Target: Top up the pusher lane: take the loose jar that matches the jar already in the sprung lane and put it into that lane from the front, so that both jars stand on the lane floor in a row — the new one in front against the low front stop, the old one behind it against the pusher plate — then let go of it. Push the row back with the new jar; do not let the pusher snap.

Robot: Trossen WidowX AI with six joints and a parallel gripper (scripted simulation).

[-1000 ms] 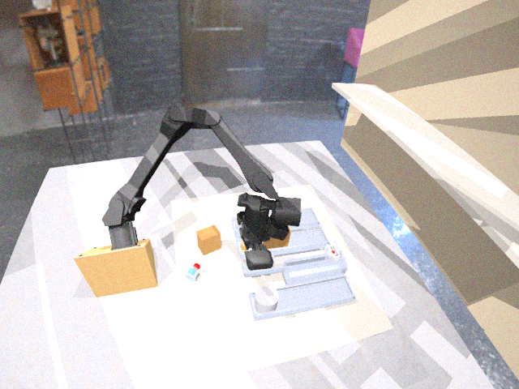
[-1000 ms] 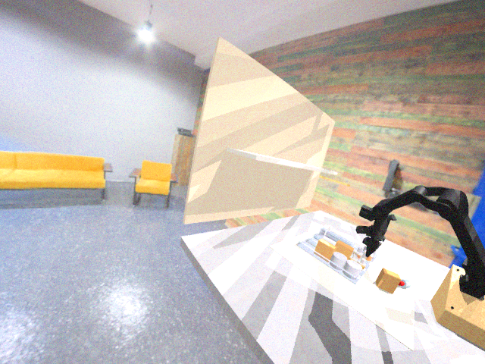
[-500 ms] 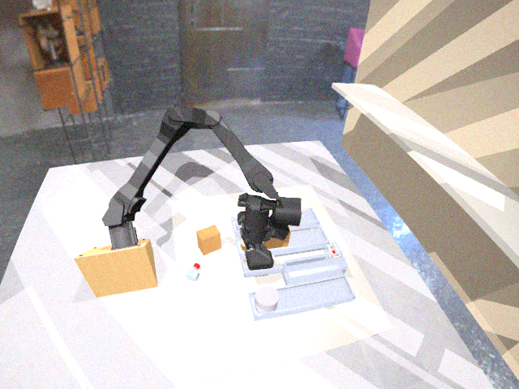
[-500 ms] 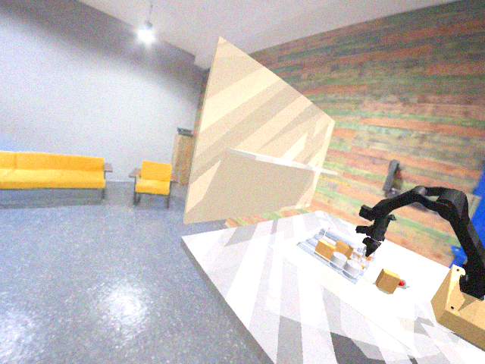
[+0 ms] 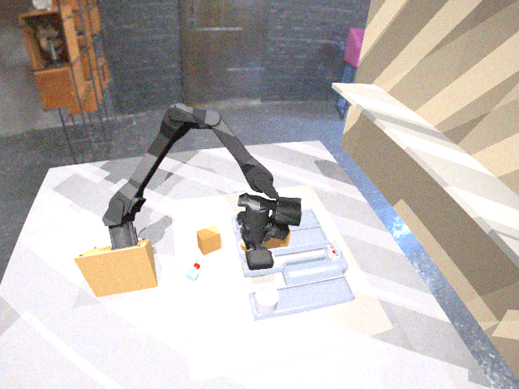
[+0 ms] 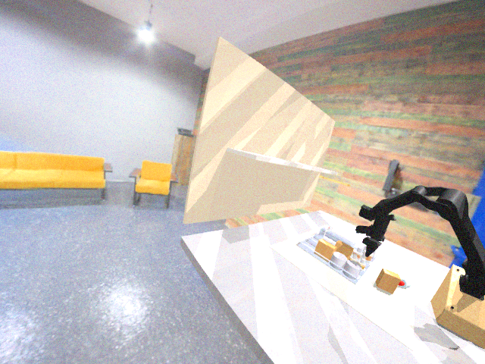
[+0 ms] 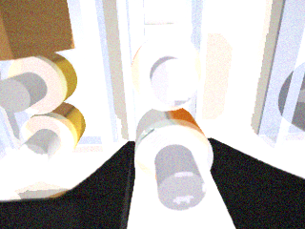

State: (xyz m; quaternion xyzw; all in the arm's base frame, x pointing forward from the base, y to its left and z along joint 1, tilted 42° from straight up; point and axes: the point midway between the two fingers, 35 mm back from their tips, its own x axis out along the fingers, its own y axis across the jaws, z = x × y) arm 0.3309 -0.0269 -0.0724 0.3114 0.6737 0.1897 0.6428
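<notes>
Now: gripper tip 9 cm past the orange box, 12 cm to the right of it and 2 cm above it. The rest, counted from my gripper tip: red mark: 22 cm ahead, 7 cm to the right, 2 cm above.
</notes>
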